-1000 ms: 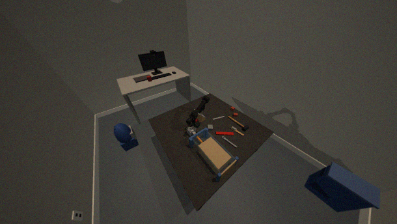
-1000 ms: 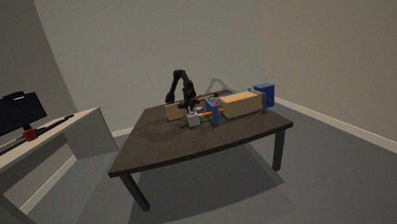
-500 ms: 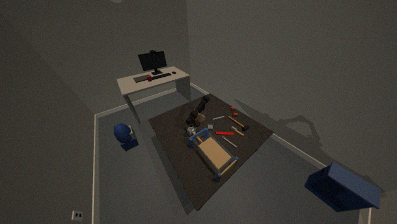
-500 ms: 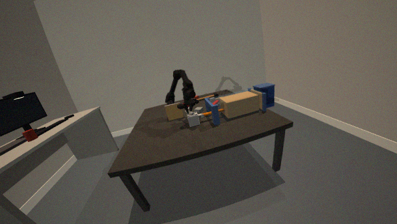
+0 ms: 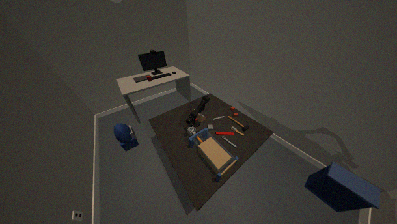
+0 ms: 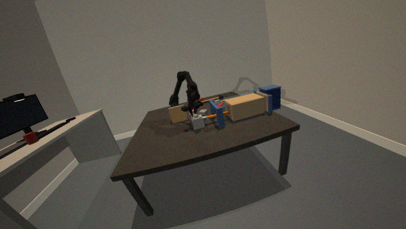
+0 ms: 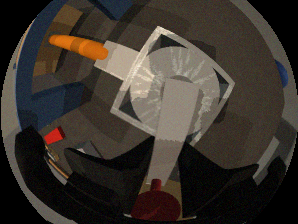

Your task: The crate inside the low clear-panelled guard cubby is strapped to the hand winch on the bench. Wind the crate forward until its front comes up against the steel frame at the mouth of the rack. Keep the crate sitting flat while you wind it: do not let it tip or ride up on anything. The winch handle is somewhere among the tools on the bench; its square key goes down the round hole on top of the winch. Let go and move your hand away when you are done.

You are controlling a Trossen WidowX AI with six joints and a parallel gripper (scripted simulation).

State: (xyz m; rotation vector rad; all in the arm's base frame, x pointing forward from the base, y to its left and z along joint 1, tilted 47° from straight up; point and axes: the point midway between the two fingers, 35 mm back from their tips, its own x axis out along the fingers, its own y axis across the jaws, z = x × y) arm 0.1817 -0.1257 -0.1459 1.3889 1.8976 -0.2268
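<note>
The red knob lies 20 mm behind my gripper tip, 50 mm to the left of it and 50 mm above it. From my gripper tip the other things lie so: winch handle: 10 mm behind, 10 mm to the left, 20 mm above; grey hand winch: 10 mm ahead, 50 mm to the right, 60 mm below; blue frame: 180 mm ahead, 30 mm to the right, 20 mm above.
</note>
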